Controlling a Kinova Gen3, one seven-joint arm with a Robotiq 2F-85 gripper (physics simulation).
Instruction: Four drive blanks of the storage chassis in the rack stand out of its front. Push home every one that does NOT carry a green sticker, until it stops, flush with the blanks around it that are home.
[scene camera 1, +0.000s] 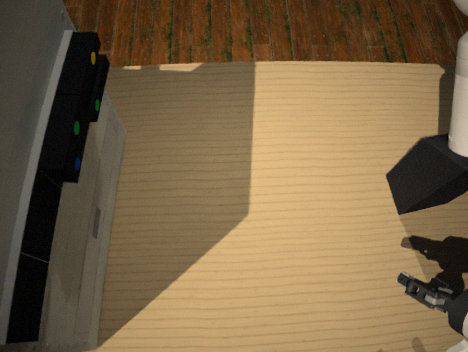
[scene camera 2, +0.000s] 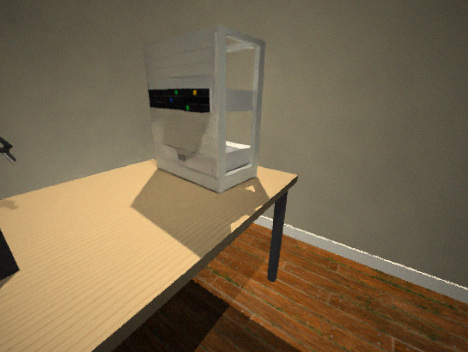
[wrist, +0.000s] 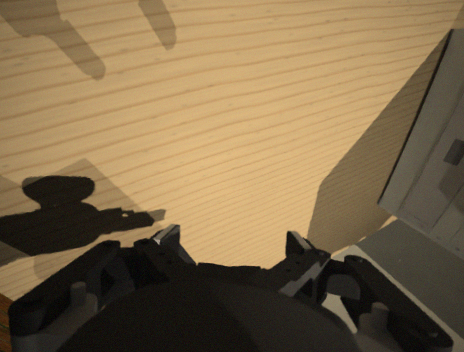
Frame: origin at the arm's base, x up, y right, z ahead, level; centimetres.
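Where they show: gripper, fingertip midpoint: (scene camera 1: 415, 279) (wrist: 232, 239).
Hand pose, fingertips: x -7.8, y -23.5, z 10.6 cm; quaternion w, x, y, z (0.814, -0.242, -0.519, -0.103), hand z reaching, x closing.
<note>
After its pixels a point has its place.
The rack (scene camera 1: 35, 60) @[x 21.9, y -0.8, z 70.9 cm] (scene camera 2: 220, 115) @[x 7.2, y 11.4, z 71.8 cm] holds a chassis of black blanks. In the top row, a yellow-stickered blank (scene camera 1: 82, 62) @[x 16.6, y 2.5, z 66.7 cm] (scene camera 2: 201, 93) @[x 14.9, y 7.9, z 65.7 cm] and a green-stickered blank (scene camera 1: 62, 120) @[x 16.6, y -6.9, z 67.7 cm] (scene camera 2: 181, 93) @[x 14.8, y -4.1, z 66.1 cm] stand side by side and stick out. Below them, another green-stickered blank (scene camera 1: 101, 82) @[x 10.0, y 3.3, z 65.8 cm] (scene camera 2: 194, 108) @[x 9.5, y 3.6, z 65.8 cm] and a blue-stickered blank (scene camera 1: 71, 173) @[x 13.7, y -13.3, z 66.2 cm] (scene camera 2: 166, 101) @[x 11.4, y -20.3, z 69.8 cm] stick out. Plain blanks (scene camera 1: 44, 215) @[x 12.2, y -19.0, z 69.8 cm] sit further back in the top row. My gripper (scene camera 1: 404, 280) @[x -7.8, y -23.5, z 10.6 cm] (wrist: 232, 239) @[x -7.8, y -23.5, z 10.6 cm] is open and empty above the table, well away from the rack; part of it shows in scene camera 2.
The wooden table (scene camera 1: 310, 200) @[x -26.0, y -3.7, z 26.5 cm] (scene camera 2: 100, 225) @[x -25.9, y -2.0, z 28.1 cm] (wrist: 225, 125) @[x -25.9, y -26.4, z 17.3 cm] lies between the gripper and the rack. A dark block (scene camera 1: 425, 175) @[x -8.6, y -2.9, z 6.1 cm] (scene camera 2: 6, 257) @[x -21.1, y 3.7, z 6.5 cm] stands beside the white arm (scene camera 1: 462, 105) @[x 7.6, y 4.1, z 5.6 cm]. The rack's grey lower front shows at the right of the wrist view.
</note>
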